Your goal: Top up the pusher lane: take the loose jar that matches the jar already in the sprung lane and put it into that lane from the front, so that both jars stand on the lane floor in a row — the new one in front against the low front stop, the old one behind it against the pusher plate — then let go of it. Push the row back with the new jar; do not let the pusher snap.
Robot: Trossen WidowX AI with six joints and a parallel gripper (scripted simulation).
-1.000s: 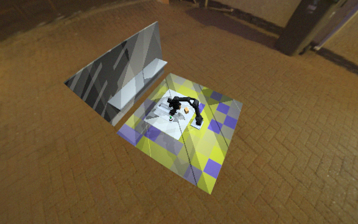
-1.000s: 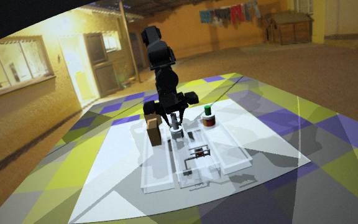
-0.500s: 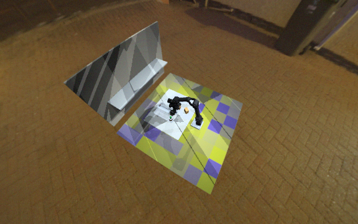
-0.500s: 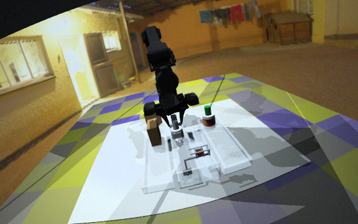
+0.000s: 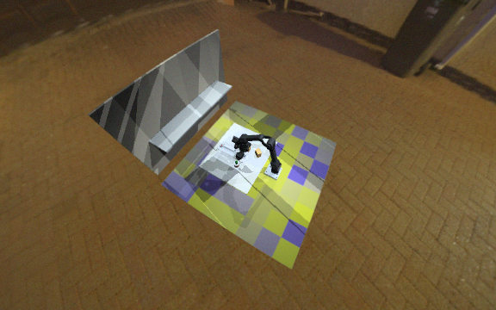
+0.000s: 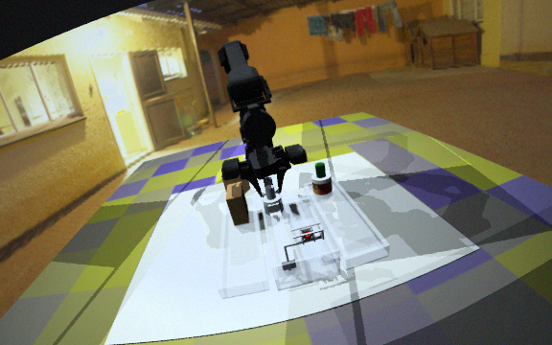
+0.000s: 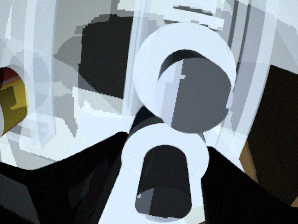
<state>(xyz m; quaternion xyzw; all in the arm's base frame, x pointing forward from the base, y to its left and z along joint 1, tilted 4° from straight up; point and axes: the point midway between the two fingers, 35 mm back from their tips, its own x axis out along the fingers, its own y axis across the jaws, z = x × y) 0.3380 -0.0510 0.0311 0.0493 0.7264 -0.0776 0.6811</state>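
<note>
My gripper tip is 80 mm to the left of the tan box. Also, from my gripper tip: pusher mechanism: 150 mm ahead, 10 mm above.
</note>
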